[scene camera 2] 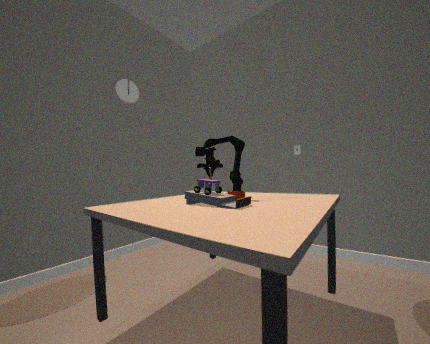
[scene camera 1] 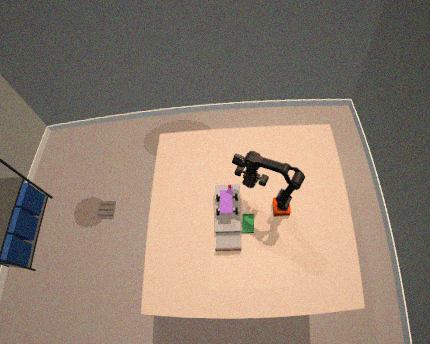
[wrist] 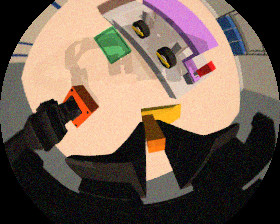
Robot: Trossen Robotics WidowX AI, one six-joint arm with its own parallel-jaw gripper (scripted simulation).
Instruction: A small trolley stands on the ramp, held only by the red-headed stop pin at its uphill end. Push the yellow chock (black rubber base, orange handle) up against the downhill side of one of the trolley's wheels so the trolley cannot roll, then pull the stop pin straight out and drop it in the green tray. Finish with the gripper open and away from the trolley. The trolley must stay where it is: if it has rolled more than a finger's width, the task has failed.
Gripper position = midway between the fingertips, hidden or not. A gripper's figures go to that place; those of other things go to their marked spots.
Labels:
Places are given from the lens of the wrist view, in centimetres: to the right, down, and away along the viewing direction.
my gripper [wrist: 149, 124]: 1, 1, 9
yellow chock [wrist: 155, 139]: 1, 2, 6

